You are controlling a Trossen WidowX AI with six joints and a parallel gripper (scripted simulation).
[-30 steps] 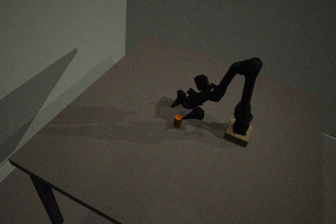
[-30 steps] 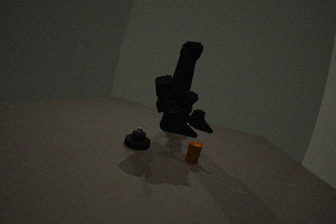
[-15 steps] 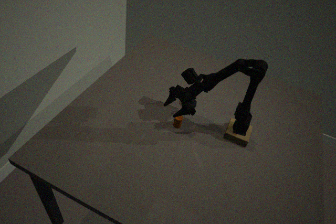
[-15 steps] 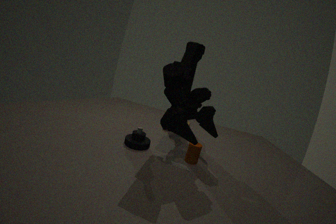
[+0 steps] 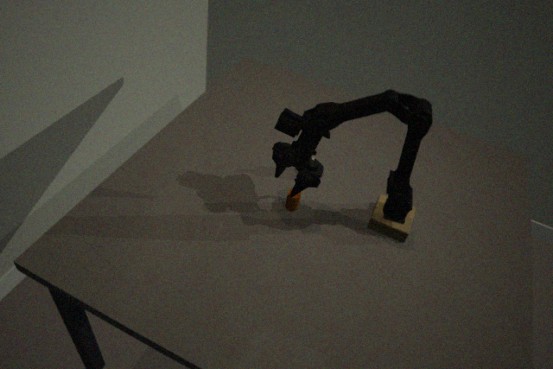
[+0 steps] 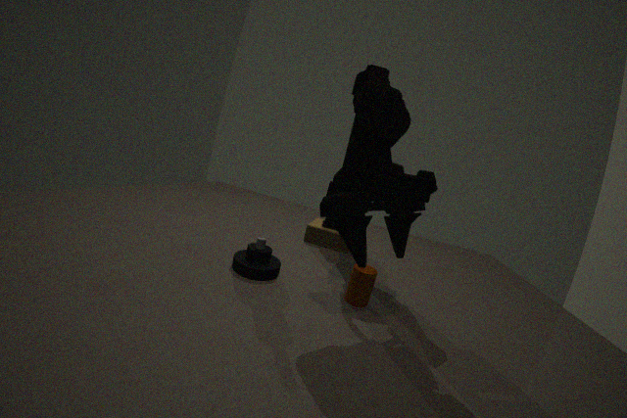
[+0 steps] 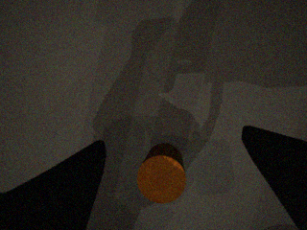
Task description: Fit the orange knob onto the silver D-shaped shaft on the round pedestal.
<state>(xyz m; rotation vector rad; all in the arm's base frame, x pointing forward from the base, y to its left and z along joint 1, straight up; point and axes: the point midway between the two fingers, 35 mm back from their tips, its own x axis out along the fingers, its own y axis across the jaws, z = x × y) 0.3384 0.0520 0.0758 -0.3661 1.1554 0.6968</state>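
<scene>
Now: gripper tip 40 mm past the orange knob, 40 mm above it and 10 mm to the left of it. From my gripper tip the other things lie so: round black pedestal 200 mm to the right, 60 mm below, 60 mm behind.
</scene>
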